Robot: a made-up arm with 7 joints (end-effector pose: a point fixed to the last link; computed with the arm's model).
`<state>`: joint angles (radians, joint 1 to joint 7).
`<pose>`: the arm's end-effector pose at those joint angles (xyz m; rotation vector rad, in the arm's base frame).
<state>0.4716 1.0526 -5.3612 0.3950 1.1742 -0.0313 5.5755</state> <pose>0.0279 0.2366 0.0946 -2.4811 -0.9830 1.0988</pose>
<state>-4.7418 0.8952 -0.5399 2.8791 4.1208 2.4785 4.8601</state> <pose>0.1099 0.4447 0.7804 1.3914 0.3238 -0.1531</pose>
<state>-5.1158 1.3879 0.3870 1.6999 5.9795 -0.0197 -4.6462</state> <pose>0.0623 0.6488 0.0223 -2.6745 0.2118 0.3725</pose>
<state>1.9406 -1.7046 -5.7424 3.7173 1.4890 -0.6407 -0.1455</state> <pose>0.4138 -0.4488 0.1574 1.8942 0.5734 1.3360</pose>
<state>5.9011 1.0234 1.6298 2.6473 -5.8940 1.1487 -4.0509</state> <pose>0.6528 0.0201 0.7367 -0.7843 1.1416 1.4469</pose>
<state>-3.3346 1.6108 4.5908 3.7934 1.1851 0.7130 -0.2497</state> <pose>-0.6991 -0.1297 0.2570 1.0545 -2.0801 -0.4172</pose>
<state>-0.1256 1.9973 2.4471 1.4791 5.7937 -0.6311 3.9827</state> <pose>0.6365 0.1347 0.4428 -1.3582 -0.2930 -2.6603</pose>
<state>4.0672 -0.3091 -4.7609 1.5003 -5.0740 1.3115 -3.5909</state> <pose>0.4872 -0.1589 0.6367 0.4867 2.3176 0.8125</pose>
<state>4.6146 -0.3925 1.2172 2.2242 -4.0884 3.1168 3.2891</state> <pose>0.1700 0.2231 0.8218 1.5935 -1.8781 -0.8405</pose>
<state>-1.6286 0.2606 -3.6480 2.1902 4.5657 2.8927 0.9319</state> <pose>0.1877 -0.0541 0.8622 1.7852 -1.6391 0.3914</pose>
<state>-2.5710 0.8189 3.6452 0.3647 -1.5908 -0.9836 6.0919</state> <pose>-0.1217 0.2076 0.4796 0.4462 -2.6009 -1.4390</pose>
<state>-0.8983 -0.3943 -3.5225 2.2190 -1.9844 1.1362 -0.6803</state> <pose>-0.1884 0.5391 0.8372 0.1205 1.0508 1.4942</pose>
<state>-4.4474 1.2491 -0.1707 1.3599 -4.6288 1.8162 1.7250</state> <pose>-0.1847 0.4368 0.0086 1.1902 -1.0437 -1.1087</pose>
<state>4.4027 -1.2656 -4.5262 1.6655 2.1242 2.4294 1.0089</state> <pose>0.4379 0.4339 0.3025 -2.0937 0.8876 1.5839</pose>
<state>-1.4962 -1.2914 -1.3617 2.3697 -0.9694 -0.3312 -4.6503</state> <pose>-0.2465 0.6293 0.6637 -1.0274 0.0174 1.2715</pose>
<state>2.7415 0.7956 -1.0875 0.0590 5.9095 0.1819 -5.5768</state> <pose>0.0429 0.1792 0.1776 1.8196 1.3697 0.4736</pose>
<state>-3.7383 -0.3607 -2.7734 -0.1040 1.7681 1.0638 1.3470</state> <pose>0.0716 0.0576 0.2059 -0.6038 -2.5176 -1.6951</pose>
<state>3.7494 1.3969 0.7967 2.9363 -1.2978 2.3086 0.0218</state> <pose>-0.5546 -0.3421 0.2644 -0.6511 2.4349 0.9563</pose>
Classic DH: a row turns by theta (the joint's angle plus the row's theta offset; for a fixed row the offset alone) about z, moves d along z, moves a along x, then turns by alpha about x. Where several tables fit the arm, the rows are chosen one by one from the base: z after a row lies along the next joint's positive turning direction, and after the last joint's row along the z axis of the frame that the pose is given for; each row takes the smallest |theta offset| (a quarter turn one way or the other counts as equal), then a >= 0, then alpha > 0; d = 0 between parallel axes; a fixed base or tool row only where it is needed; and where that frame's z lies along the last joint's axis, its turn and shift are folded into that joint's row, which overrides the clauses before.
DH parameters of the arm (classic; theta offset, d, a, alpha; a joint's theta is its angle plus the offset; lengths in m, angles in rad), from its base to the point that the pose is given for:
joint 1: 0 0.3223 0 -1.5708
joint 2: 0 0 0 1.5708
joint 3: 0 0.3447 0.0603 1.5708
joint 4: 0 0 0.0674 1.5708
joint 5: 0 0.2979 0 1.5708
joint 6: 0 0 0.094 -1.5708
joint 7: 0 0.12 0 0

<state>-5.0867 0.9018 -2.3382 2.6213 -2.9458 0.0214 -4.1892</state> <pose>0.3623 0.3210 0.9022 -0.0563 0.6538 0.9512</pose>
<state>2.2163 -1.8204 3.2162 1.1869 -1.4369 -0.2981 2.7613</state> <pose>0.2227 -0.0346 -0.1712 -1.0709 2.5393 0.9333</pose>
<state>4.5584 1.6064 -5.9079 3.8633 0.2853 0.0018 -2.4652</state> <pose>-0.2319 -0.5357 0.6035 0.9454 -0.1507 -0.5511</pose>
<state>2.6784 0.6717 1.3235 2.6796 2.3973 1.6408 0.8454</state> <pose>-0.4270 0.0948 0.9549 -0.9113 0.1540 -1.9957</pose>
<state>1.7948 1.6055 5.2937 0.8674 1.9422 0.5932 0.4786</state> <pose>0.3468 0.1752 0.0833 2.5715 -1.4388 0.8592</pose>
